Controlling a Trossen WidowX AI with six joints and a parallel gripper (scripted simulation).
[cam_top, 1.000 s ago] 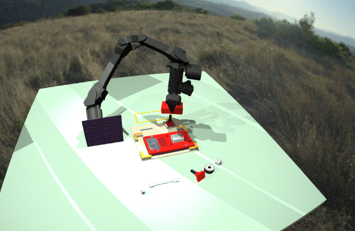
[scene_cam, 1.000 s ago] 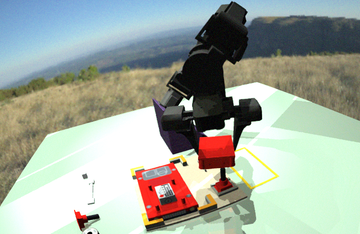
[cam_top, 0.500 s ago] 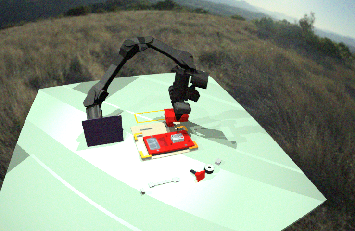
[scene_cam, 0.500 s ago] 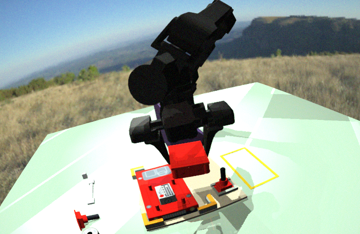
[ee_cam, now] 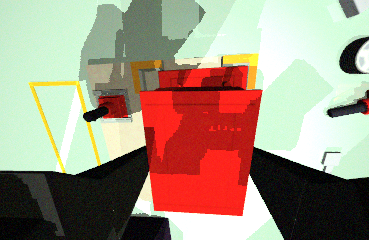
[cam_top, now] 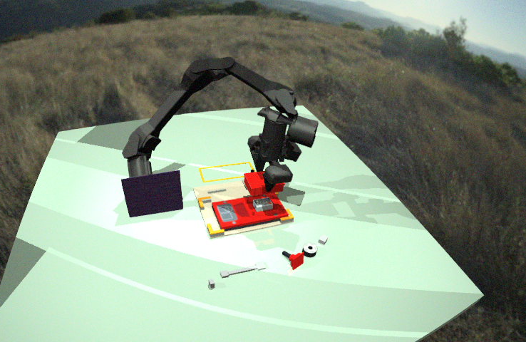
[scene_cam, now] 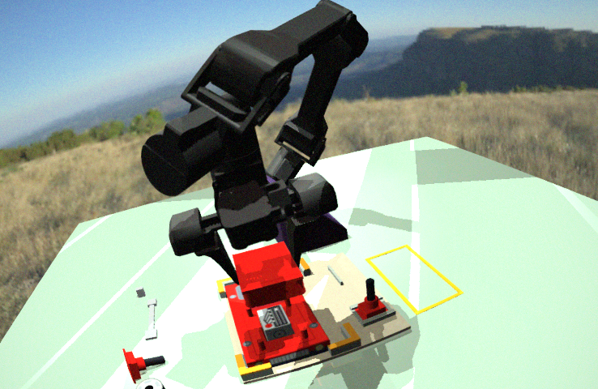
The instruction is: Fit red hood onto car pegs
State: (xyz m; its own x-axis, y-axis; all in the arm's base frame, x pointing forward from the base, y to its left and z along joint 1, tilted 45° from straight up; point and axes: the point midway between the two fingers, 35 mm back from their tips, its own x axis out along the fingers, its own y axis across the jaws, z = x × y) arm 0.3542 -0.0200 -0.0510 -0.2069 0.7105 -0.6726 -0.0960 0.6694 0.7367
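Right now my gripper tip is 80 mm above the grey engine block. From my gripper tip the other things lie so: red hood 10 mm above; then wheel 90 mm ahead, 190 mm to the right, 100 mm below; then beige jig 50 mm behind, 20 mm to the left, 90 mm below.
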